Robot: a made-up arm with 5 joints.
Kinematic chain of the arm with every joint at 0, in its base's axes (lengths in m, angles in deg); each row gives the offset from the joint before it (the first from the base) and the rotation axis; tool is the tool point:
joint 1: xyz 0 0 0.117 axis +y
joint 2: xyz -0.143 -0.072 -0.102 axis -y
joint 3: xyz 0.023 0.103 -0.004 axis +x
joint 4: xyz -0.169 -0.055 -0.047 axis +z
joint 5: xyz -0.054 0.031 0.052 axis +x
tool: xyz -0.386 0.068 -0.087
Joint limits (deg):
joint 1: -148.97..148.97
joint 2: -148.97..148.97
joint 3: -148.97..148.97
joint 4: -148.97..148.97
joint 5: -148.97..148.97
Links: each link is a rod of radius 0.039 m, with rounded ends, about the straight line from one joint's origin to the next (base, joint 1, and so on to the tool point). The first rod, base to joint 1, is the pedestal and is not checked.
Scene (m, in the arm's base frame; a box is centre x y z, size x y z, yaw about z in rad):
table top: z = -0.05
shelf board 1: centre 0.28 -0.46 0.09 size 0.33 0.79 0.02 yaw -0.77
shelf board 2: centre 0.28 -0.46 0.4 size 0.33 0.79 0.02 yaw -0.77
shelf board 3: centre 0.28 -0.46 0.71 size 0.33 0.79 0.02 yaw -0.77
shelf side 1: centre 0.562 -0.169 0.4 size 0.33 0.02 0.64 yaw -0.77
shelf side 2: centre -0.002 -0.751 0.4 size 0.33 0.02 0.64 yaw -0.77
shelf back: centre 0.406 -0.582 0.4 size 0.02 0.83 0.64 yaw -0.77
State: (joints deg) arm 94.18 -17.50 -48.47 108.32 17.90
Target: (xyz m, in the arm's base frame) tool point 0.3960 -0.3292 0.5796
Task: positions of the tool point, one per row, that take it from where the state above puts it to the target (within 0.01 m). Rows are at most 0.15 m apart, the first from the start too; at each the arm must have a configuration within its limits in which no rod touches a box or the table.
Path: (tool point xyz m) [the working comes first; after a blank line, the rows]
Joints at the target: 128.26 4.69 -32.04 64.00 22.98
Straight joint move there: touches shelf board 2.

1: 0.2227 -0.3260 0.2666
2: 0.1838 -0.2924 0.2679
3: 0.1526 -0.2529 0.2640
4: 0.1271 -0.2106 0.2563
5: 0.1393 -0.2037 0.3740
6: 0.1584 -0.1717 0.4837
7: 0.1811 -0.1208 0.5797
8: 0.2266 -0.1970 0.5781
9: 0.2637 -0.2609 0.5742
10: 0.2982 -0.3067 0.5739
11: 0.3394 -0.3301 0.5778
12: 0.3960 -0.3292 0.5796

